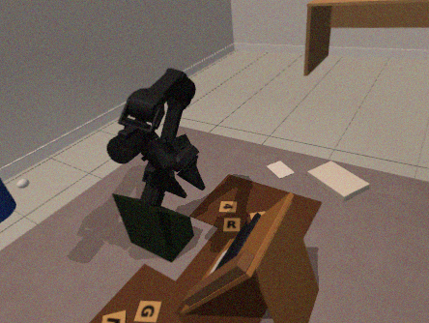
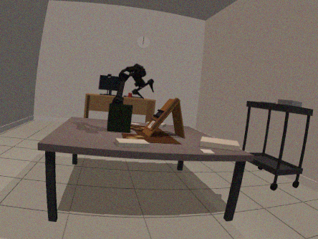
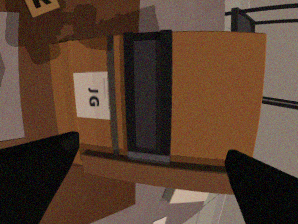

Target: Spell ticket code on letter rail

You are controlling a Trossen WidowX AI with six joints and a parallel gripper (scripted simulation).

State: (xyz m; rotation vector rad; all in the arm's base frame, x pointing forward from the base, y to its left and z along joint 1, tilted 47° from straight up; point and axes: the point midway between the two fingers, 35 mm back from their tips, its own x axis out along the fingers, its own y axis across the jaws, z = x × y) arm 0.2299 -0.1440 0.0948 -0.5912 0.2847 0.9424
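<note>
The tan letter tile is 290 mm below my gripper tip, 190 mm to the right of it and 60 mm behind it. Also, from my gripper tip: white ticket (220 mm below, 50 mm ahead, 10 mm to the left); brown mat (300 mm below, 40 mm to the left, 30 mm behind).
</note>
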